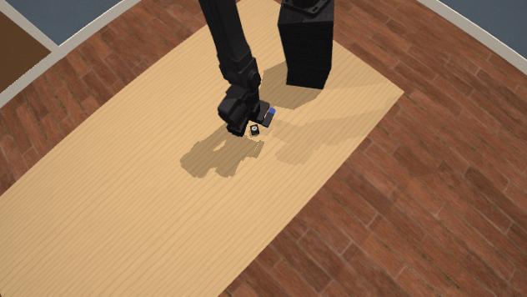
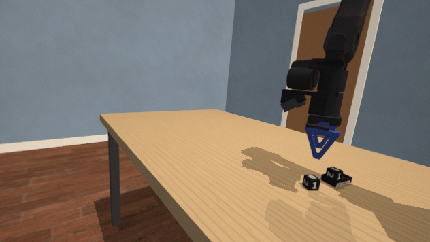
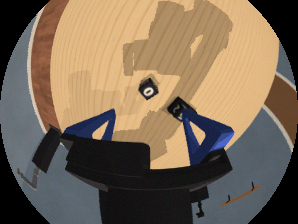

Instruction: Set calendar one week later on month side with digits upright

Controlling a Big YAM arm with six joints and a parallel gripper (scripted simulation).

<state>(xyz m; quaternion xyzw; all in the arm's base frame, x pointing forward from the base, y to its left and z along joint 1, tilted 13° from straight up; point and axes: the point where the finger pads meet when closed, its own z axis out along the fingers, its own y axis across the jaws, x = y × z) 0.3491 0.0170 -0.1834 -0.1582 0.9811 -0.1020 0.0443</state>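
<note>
My hand is 90 mm above the black date cube. Also, from my hand: black tray: 30 mm behind, 100 mm to the right, 100 mm below; black cube: 30 mm behind, 90 mm to the right, 80 mm below.
</note>
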